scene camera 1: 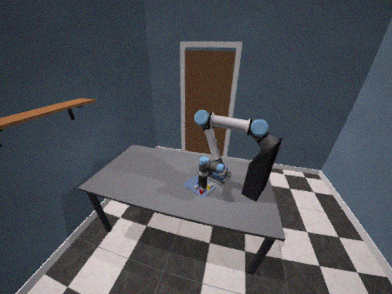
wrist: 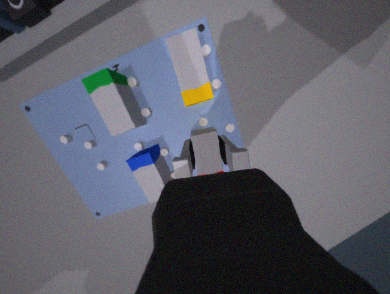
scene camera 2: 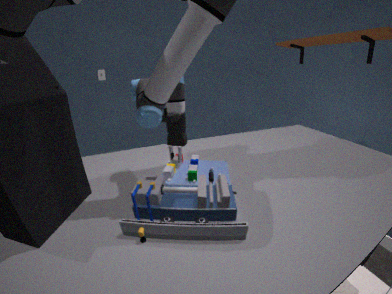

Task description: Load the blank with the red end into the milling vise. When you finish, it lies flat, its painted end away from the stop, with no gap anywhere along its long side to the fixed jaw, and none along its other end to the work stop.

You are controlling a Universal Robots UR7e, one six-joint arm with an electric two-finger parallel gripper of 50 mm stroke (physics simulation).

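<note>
The blank with the red end [wrist: 205,149] is a grey block between the fingers in the wrist view; a strip of its red end shows at the gripper body's edge. Its red end [scene camera 1: 201,192] shows small in scene camera 1. My gripper [wrist: 205,146] [scene camera 2: 176,156] is shut on this blank, over the blue plate's edge. Whether the blank touches the plate I cannot tell. The milling vise [scene camera 2: 202,192] has upright grey jaws and a round screw on a blue base, in front of the plate in scene camera 2. I cannot make out its work stop clearly.
The light-blue plate [wrist: 65,112] [scene camera 1: 191,184] carries white pegs and blanks with a green end [wrist: 112,107], a yellow end [wrist: 189,62] and a blue end [wrist: 150,180]. The blue-ended blank lies close beside the gripper. A grey rail [scene camera 2: 185,230] stands before the vise. A black block [scene camera 2: 40,150] [scene camera 1: 260,172] stands beside it.
</note>
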